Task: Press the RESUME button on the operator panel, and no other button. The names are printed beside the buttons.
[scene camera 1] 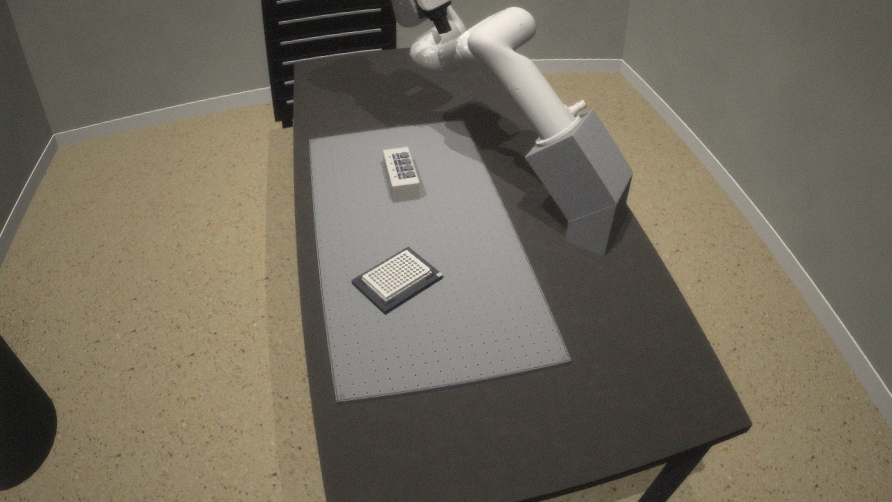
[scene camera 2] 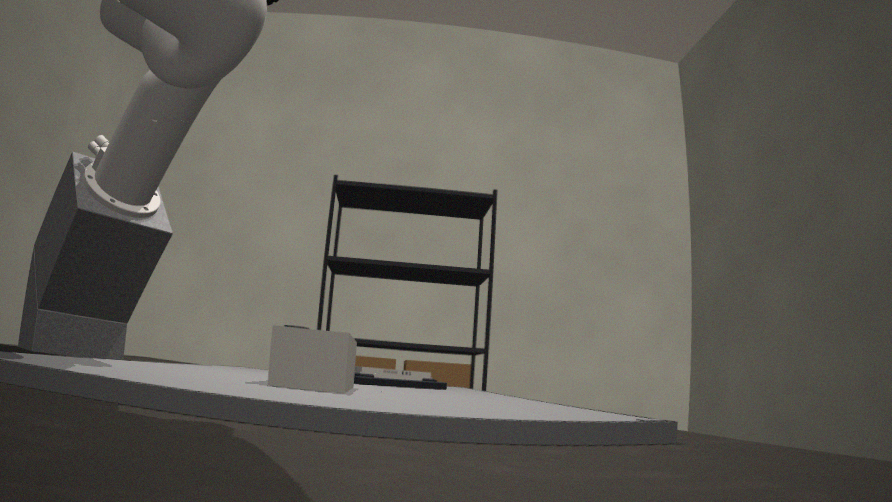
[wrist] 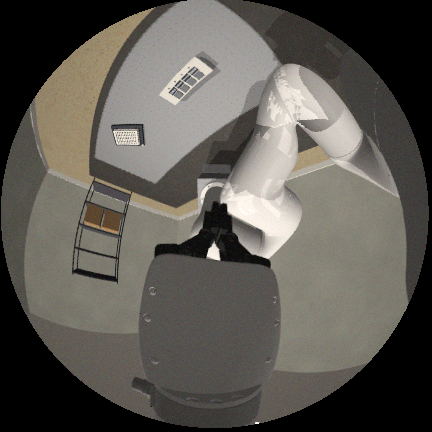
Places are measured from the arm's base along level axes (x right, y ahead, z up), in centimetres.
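Where they show: gripper, fingertip midpoint: (scene camera 1: pixel 445 32) (wrist: pixel 217 210); arm's base at its link origin: (scene camera 1: pixel 559 132) (scene camera 2: pixel 121 191) (wrist: pixel 216 196).
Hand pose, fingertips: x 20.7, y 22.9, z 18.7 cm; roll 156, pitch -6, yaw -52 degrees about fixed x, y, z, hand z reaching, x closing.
Things, the pixels of their top centre, and the offset from my fingertips. Level surfaces: height alone.
- operator panel at its top centre: (scene camera 2: pixel 320 332) (scene camera 1: pixel 400 164) (wrist: pixel 183 81) dy +11.8, dx -2.2, dz -36.8 cm
- white well plate at its top centre: (scene camera 2: pixel 384 368) (scene camera 1: pixel 396 272) (wrist: pixel 125 137) dy +18.6, dx -37.5, dz -39.8 cm
- grey board at its surface level: dz -42.4 cm
- dark table at its surface level: dz -43.7 cm
The operator panel (scene camera 1: pixel 401 168) (scene camera 2: pixel 310 360) (wrist: pixel 187 81) is a white box on the grey perforated board. Its top carries a row of several dark round buttons with printed labels beside them. The labels are too small to read, so I cannot tell which button is RESUME. My gripper (scene camera 1: pixel 443 26) (wrist: pixel 217 210) is shut and empty. It is high up, beyond the far end of the board in scene camera 1, well away from the panel and touching nothing. In scene camera 2 the fingers are almost wholly out of the picture.
A white well plate (scene camera 1: pixel 396 274) (wrist: pixel 128 136) on a dark base lies on the grey board (scene camera 1: pixel 449 349) (wrist: pixel 125 100). The arm's grey pedestal (scene camera 1: pixel 583 174) (scene camera 2: pixel 99 268) stands beside the board on the dark table (scene camera 1: pixel 624 387). A black shelf rack (scene camera 2: pixel 408 268) stands by the wall.
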